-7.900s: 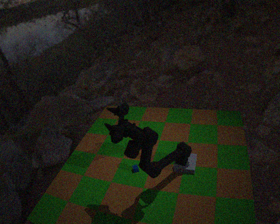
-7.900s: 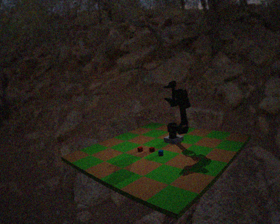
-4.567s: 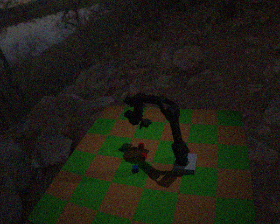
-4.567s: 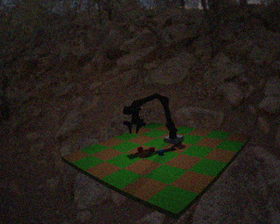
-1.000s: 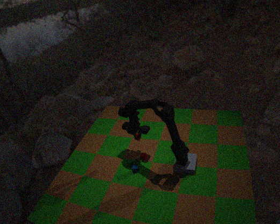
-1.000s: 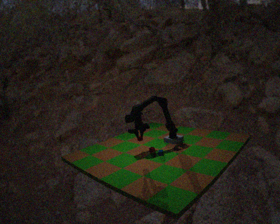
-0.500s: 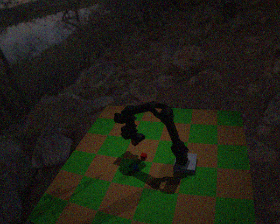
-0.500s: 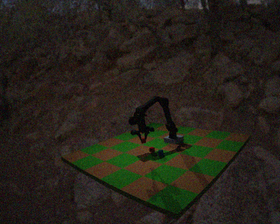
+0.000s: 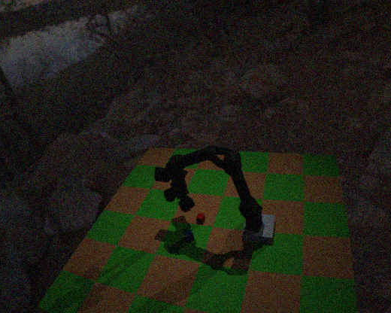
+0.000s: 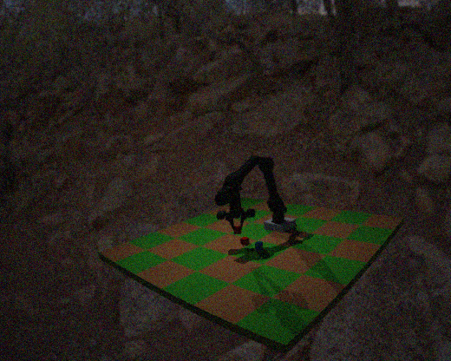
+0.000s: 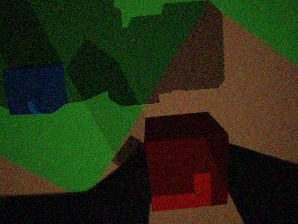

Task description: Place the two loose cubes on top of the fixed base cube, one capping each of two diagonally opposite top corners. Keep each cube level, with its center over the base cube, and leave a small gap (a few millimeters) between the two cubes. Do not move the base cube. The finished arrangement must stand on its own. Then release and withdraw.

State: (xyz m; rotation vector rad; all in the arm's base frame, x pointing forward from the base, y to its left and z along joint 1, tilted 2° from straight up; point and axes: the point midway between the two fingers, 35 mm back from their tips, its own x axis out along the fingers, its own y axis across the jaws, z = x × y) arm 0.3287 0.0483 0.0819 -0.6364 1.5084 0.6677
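Right now the blue base cube is 60 mm behind my gripper tip, 90 mm to the left of it and 80 mm below it.
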